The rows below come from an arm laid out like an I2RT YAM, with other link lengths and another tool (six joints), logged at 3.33 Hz.
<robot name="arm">
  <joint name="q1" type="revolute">
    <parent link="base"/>
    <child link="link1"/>
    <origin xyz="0 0 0.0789" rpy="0 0 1.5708"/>
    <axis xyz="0 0 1"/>
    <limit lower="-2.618" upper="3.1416"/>
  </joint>
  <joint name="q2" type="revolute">
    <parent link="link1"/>
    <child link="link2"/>
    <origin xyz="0.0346 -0.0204 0.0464" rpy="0 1.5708 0"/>
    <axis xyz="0 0 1"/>
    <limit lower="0" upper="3.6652"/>
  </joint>
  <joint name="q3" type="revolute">
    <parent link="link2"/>
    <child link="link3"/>
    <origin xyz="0 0.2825 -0.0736" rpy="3.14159 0 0"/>
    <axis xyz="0 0 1"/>
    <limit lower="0" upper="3.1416"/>
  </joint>
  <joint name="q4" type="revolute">
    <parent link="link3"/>
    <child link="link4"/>
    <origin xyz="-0.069 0.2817 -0.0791" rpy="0 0 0"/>
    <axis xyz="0 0 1"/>
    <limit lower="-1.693" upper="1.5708"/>
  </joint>
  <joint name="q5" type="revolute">
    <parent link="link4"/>
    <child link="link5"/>
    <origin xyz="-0.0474 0.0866 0.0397" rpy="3.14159 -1.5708 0"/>
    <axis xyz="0 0 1"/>
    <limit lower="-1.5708" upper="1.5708"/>
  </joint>
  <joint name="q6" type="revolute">
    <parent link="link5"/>
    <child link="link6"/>
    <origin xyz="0 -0.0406 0.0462" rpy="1.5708 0 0"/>
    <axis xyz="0 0 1"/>
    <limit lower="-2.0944" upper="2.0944"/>
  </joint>
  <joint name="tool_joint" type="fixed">
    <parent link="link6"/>
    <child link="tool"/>
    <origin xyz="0.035 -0.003 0.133" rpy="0 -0.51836 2.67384"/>
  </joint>
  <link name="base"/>
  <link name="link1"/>
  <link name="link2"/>
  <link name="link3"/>
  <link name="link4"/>
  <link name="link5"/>
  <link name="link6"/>
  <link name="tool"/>
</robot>
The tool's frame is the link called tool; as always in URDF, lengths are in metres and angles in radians.
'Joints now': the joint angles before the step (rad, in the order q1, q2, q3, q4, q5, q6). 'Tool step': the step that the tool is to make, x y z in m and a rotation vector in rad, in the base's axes. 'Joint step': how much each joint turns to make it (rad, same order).
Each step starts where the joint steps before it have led.
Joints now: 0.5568, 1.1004, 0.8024, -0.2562, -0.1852, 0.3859
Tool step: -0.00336, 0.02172, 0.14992, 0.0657, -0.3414, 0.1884
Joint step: 0.0000, -0.0656, 0.2347, -0.0221, -0.1220, -0.1950
